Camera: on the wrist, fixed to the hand. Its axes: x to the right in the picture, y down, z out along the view.
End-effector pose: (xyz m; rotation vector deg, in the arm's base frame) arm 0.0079 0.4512 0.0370 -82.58 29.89 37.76
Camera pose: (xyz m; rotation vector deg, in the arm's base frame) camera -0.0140 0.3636 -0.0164 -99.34 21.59 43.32
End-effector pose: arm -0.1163 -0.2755 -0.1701 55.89 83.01 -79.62
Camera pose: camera -0.0764 -0.1830 -0.1992 41.51 92.49 -65.73
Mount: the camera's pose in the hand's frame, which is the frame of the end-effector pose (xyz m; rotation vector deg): 0.0124 0.0529 -0.0897 -18.31 -1.63 -2.16
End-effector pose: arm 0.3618 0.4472 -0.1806 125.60 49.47 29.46
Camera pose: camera 0.3412 0.4709 -0.0805 107.97 42.93 32.07
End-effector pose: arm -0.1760 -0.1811 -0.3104 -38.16 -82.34 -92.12
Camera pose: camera -0.1233 -0.2696 -0.2904 -48.69 -70.40 -108.02
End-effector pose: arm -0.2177 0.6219 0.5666 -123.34 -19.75 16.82
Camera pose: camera -0.1690 0.5292 0.5722 -140.58 -27.18 14.99
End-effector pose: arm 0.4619 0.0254 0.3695 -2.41 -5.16 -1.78
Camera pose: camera 0.4840 0.0740 0.2792 -20.64 -6.51 -4.72
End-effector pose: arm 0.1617 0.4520 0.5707 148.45 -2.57 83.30
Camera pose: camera 0.0867 0.4152 0.6340 134.10 -12.18 73.24
